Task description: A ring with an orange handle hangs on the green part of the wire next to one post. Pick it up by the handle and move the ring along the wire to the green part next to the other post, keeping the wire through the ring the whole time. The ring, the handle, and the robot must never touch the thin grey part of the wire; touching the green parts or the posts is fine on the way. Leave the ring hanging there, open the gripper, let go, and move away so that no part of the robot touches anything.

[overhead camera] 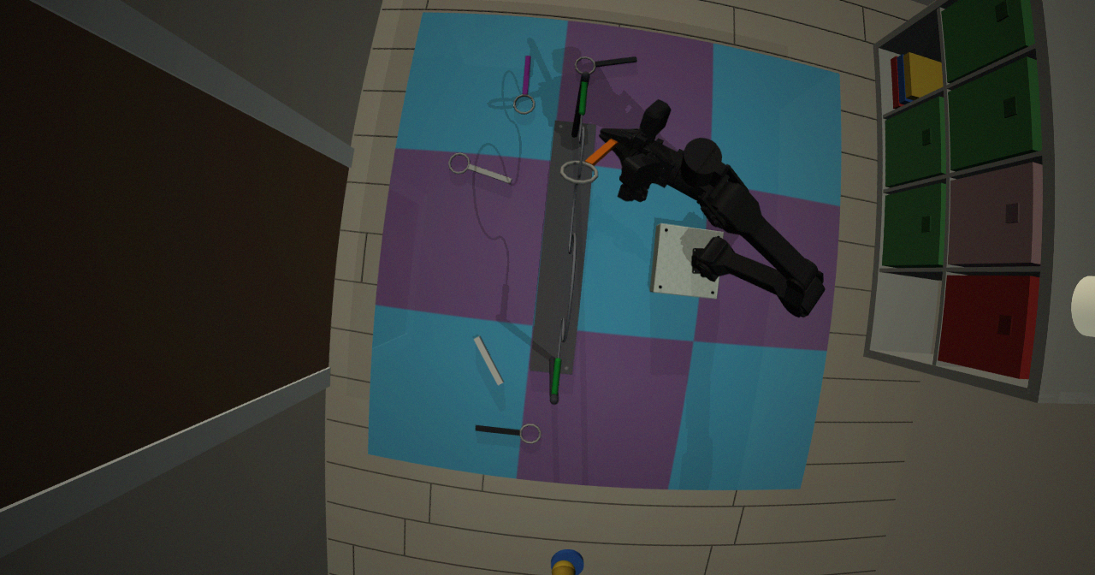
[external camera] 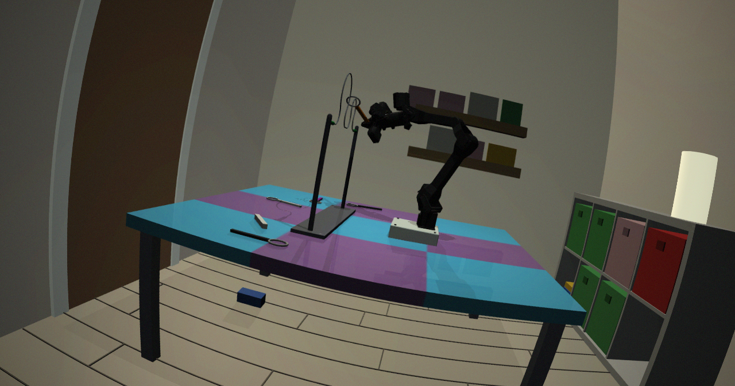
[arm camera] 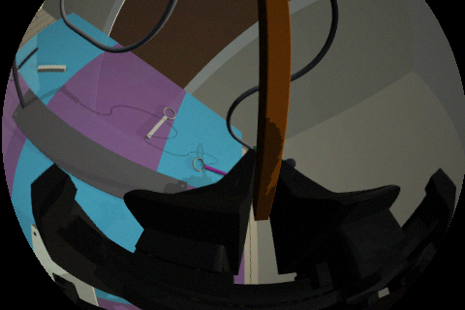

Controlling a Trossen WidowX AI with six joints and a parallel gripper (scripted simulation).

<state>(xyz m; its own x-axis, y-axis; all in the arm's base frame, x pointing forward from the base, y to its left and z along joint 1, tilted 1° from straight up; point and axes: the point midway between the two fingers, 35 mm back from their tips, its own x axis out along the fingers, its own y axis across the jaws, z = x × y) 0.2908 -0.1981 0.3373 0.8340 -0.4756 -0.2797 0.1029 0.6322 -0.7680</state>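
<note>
Right now my gripper tip is 70 mm to the right of the orange-handled ring, 60 mm below it and 20 mm short of it. From my gripper tip the other things lie so: white bar 480 mm to the left, 370 mm below, 230 mm ahead.
</note>
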